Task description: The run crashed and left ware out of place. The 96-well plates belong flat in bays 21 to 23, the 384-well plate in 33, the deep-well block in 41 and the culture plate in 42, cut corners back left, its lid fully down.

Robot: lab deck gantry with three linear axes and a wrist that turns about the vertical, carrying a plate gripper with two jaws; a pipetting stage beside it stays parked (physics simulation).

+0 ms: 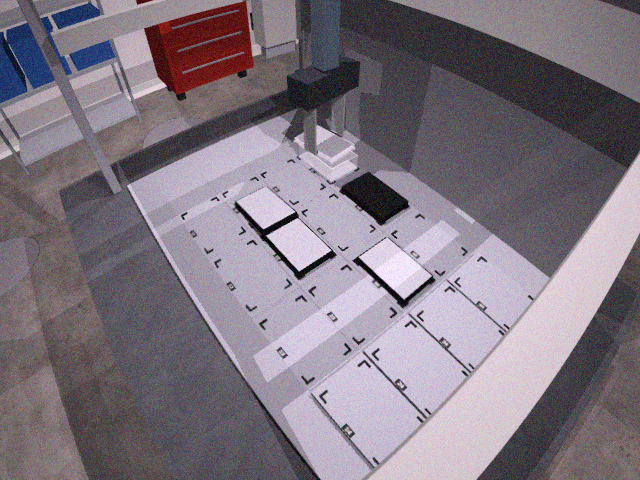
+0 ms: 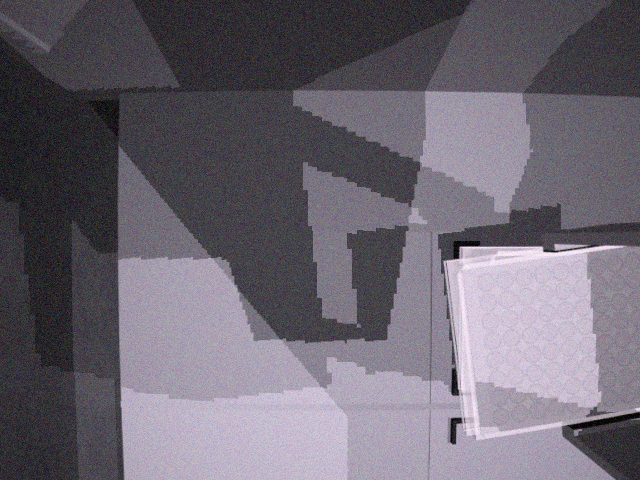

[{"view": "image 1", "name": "my gripper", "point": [324, 143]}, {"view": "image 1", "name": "white deep-well block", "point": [347, 164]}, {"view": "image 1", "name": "black culture plate lid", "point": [378, 198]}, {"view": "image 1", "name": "white 96-well plate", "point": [331, 148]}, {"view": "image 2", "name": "my gripper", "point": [587, 330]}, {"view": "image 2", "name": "white 96-well plate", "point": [539, 338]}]
